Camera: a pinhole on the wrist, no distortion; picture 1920 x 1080 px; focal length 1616.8 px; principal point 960.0 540.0 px. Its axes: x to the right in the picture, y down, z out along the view. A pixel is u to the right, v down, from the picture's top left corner.
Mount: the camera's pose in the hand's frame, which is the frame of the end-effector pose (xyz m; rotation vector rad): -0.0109 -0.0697 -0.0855 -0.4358 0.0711 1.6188
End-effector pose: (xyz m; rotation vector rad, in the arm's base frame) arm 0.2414 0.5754 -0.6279 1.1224 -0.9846 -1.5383
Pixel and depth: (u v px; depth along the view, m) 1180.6 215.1 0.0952
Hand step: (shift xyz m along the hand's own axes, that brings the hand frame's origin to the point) -0.0151 -0.0265 0.0023
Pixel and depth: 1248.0 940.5 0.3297
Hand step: -0.1697 0.0774 0.1828
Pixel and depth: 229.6 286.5 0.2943
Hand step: -0.0310 -0.1015 0.2385
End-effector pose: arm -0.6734 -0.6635 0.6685 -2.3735 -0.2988 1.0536
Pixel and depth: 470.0 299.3 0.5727
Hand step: -0.0572 -0.0513 0.5169
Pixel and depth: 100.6 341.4 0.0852
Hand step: -0.0193 -0.0856 0.0099
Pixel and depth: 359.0 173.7 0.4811
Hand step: -0.0124 -0.0816 0.4391
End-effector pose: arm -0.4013 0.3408 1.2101 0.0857 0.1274 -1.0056
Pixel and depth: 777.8 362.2 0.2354
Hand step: -0.0403 -0.0207 0.1458
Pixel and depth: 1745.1 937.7 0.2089
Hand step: -0.1132 0.0844 0.0640
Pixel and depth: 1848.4 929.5 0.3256
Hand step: -0.1695 0.1903 0.1413
